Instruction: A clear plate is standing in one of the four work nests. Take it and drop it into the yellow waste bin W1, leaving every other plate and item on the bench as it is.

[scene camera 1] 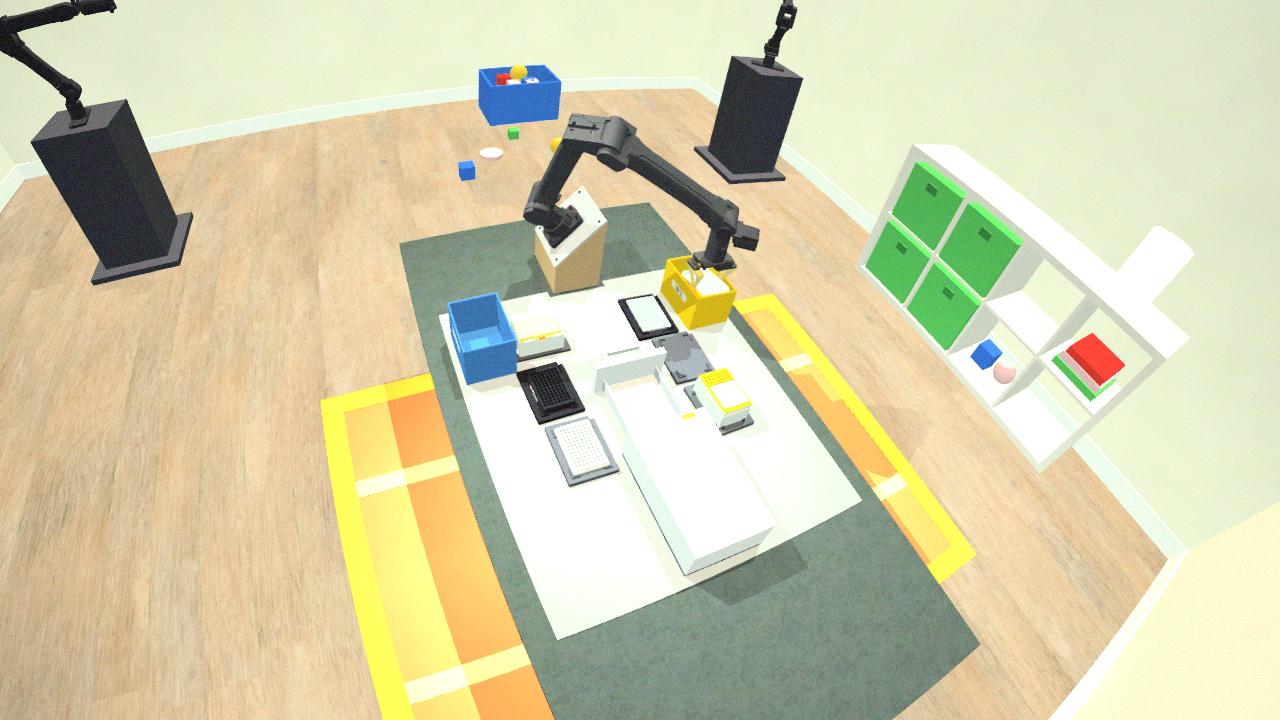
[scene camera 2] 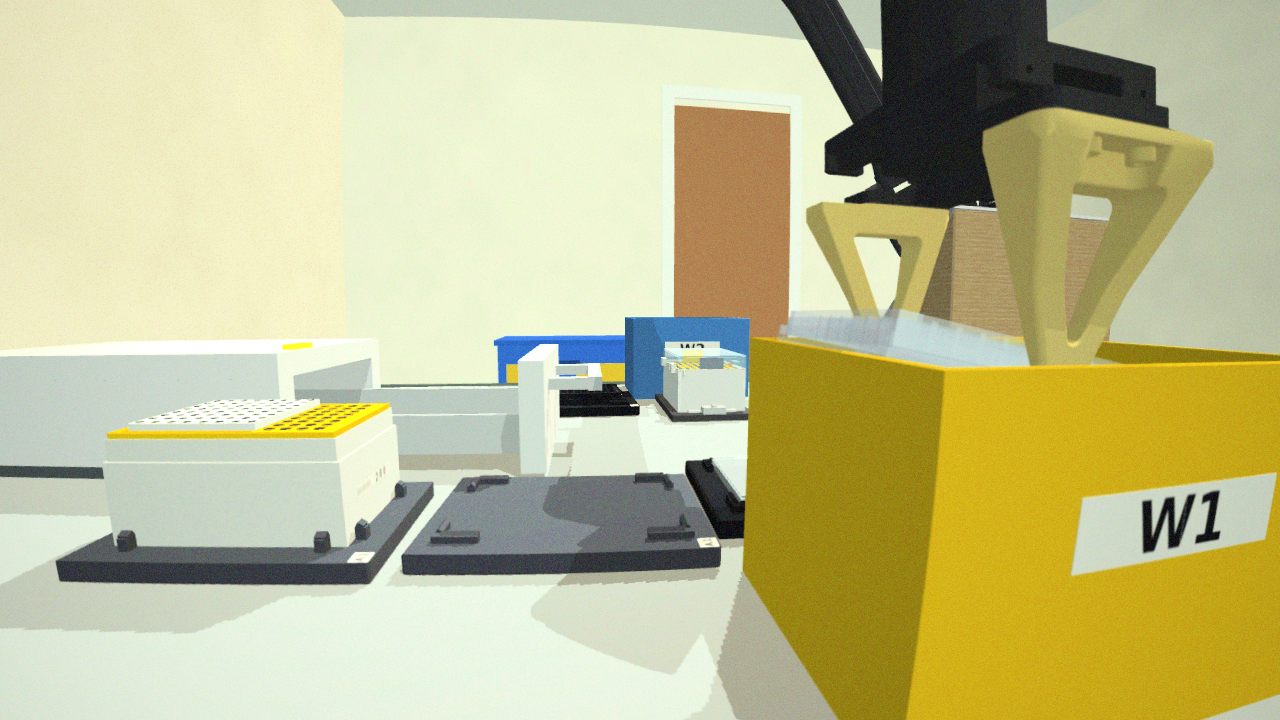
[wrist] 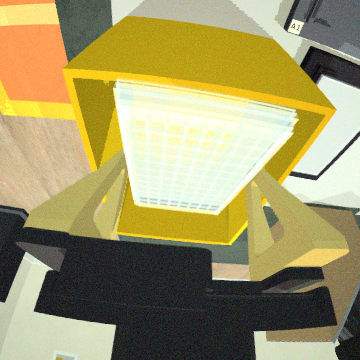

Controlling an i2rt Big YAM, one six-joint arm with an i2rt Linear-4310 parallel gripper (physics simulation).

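Frame: origin at the arm's base, x left, y back, z up, level; centimetres.
Where they show: gripper, fingertip midpoint: (scene camera 1: 706, 284) (wrist: 189, 159); arm's base, origin of the base link: (scene camera 1: 564, 227) (scene camera 2: 977, 294).
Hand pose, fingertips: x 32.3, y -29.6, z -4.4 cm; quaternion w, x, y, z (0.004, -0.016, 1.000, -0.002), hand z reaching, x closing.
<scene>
Each offset is from my fingertips to the top centre of the thing. "spot": to the spot under its first point.
The clear plate @[dy +0.7, dx +0.0, dz +2.5 cm] (scene camera 2: 913, 335) (wrist: 200, 150) is between the fingers of my gripper (scene camera 2: 968, 340) (wrist: 189, 159), which is shut on its sides. The plate is tilted: in the scene camera 2 view its left end stands above the rim and its right part dips behind it. It sits in the mouth of the yellow bin W1 @[dy +2.9, dx +0.0, dz +1.1 cm] (scene camera 1: 702, 310) (scene camera 2: 832, 501) (wrist: 200, 50), and the fingertips are about at rim height. Whether the plate touches the bin wall is unclear. The grey nest A1 @[dy -15.1, dx -13.2, dz -9.1 cm] (scene camera 1: 684, 356) (scene camera 2: 572, 519) (wrist: 332, 25) beside the bin holds no plate.
A black nest with a pale plate @[spot: dy +1.1, dx -16.9, dz -8.9 cm] (scene camera 1: 646, 315) (wrist: 340, 120) stands close beside the bin. A yellow-topped tip rack @[dy -33.0, dx -12.4, dz -3.2 cm] (scene camera 1: 725, 396) (scene camera 2: 250, 483), a white machine @[dy -53.8, dx -32.0, dz -0.3 cm] (scene camera 1: 689, 474), a black plate @[dy -15.4, dx -51.2, dz -8.3 cm] (scene camera 1: 550, 391), a white plate @[dy -33.5, dx -50.1, dz -8.3 cm] (scene camera 1: 581, 447) and a blue bin @[dy +2.1, dx -63.7, dz +1.1 cm] (scene camera 1: 483, 349) also stand on the bench.
</scene>
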